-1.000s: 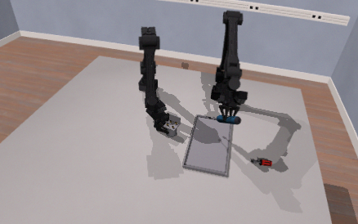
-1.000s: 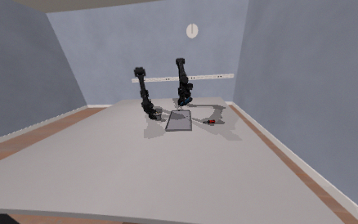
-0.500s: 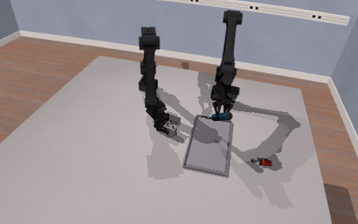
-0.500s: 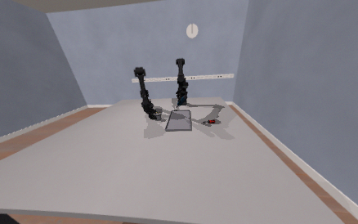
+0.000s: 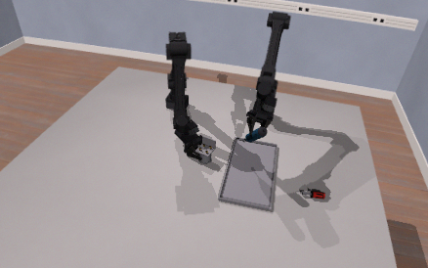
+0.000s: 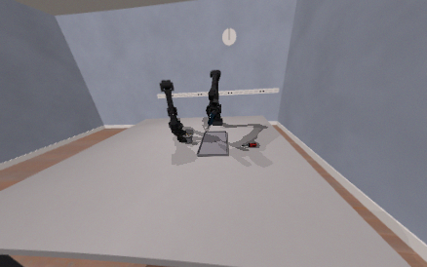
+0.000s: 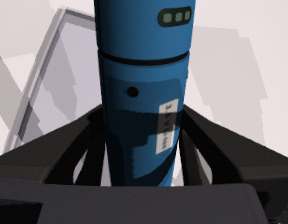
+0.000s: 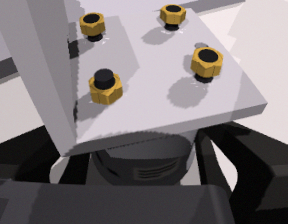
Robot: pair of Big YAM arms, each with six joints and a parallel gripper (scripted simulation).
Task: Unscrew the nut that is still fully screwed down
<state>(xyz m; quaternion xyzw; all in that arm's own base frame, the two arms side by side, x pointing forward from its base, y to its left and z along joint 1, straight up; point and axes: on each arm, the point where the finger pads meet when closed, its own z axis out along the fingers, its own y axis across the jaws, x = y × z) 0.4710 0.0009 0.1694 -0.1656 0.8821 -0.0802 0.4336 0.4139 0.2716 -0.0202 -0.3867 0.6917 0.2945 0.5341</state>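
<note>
My right gripper is now 50 mm below the grey bracket. Also, from my right hand: flat grey tray (30 mm ahead, 220 mm to the left, 20 mm below); then nut (10 mm ahead, 20 mm to the right, 50 mm above); then grey tip (40 mm behind, 180 mm to the left, 90 mm above).
</note>
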